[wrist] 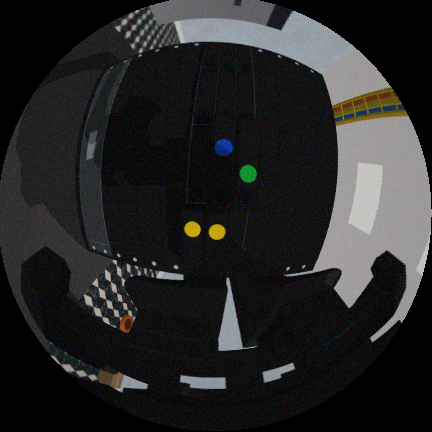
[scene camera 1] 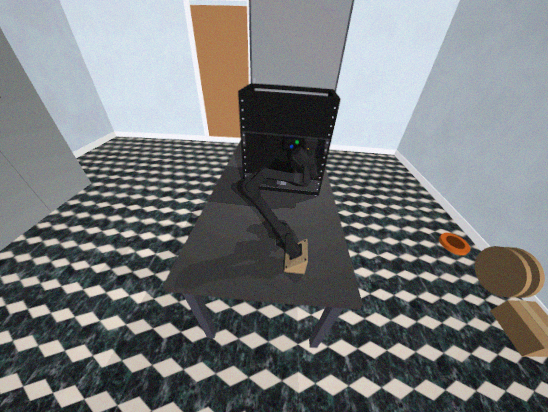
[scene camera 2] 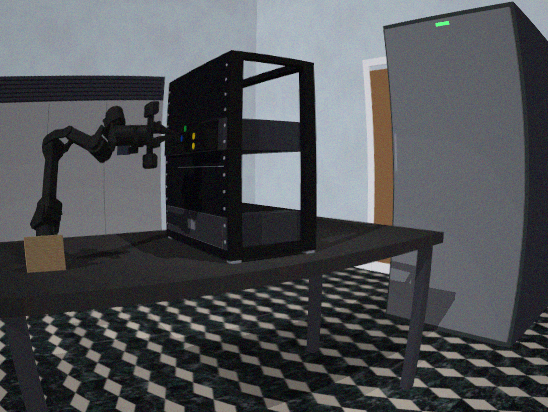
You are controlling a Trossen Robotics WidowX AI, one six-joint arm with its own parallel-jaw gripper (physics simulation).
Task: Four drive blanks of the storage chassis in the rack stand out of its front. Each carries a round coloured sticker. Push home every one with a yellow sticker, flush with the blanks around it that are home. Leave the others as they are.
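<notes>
Two blanks with yellow stickers [scene camera 2: 193, 136] [scene camera 2: 193, 146] [wrist: 192, 229] [wrist: 217, 232] are side by side in the wrist view and one above the other in scene camera 2. A yellow sticker [scene camera 1: 308, 149] barely shows beside the arm. The blank with the blue sticker [scene camera 1: 291, 146] [scene camera 2: 181, 138] [wrist: 223, 147] and the one with the green sticker [scene camera 1: 297, 142] [scene camera 2: 185, 128] [wrist: 248, 173] are in the same chassis [scene camera 2: 212, 135]. How far each blank stands out is too dark to tell. My gripper [scene camera 2: 176, 134] [wrist: 225, 244] is shut and empty, its tips close to the chassis front; contact cannot be told.
The black rack [scene camera 1: 241, 125] [scene camera 2: 234, 200] stands on the dark table [scene camera 1: 220, 260] [scene camera 2: 370, 240]. A lighter grey unit [scene camera 2: 200, 226] [wrist: 92, 200] sits low in the rack. The arm's wooden base block [scene camera 1: 296, 265] [scene camera 2: 45, 254] is on the table. A tall grey cabinet [scene camera 2: 460, 165] stands behind.
</notes>
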